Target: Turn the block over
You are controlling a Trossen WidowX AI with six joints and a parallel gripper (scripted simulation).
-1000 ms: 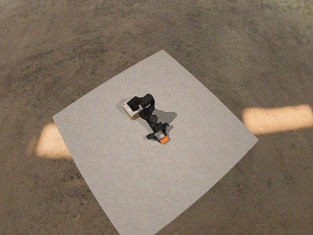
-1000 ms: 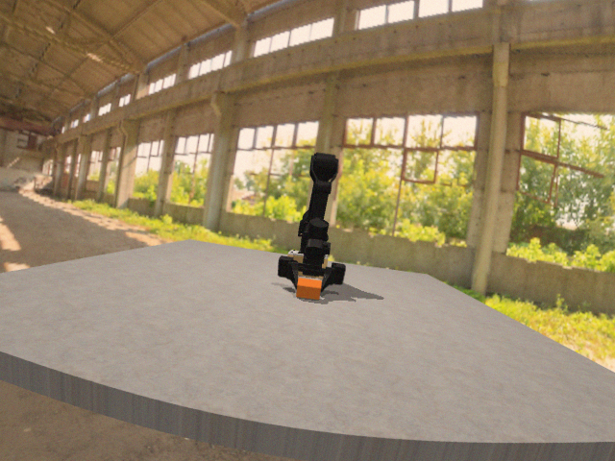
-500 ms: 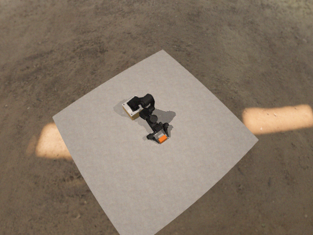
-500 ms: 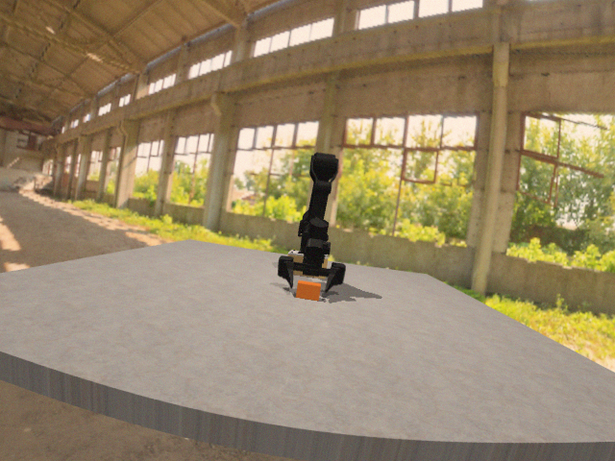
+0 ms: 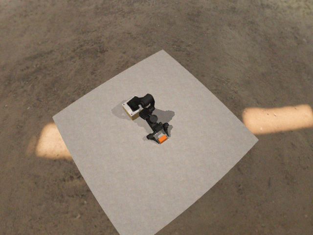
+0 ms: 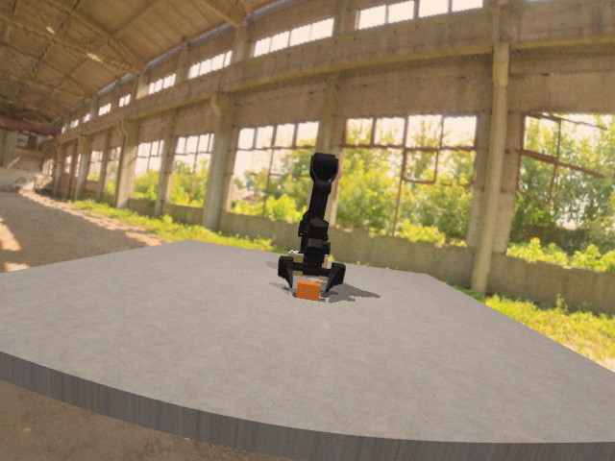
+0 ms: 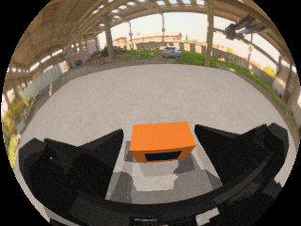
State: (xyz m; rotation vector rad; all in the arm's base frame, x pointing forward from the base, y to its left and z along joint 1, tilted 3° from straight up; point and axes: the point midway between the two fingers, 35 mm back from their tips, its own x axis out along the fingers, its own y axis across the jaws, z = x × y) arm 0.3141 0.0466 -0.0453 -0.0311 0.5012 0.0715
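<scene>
The orange block lies 2 cm behind my gripper tip and 1 cm below it.
</scene>
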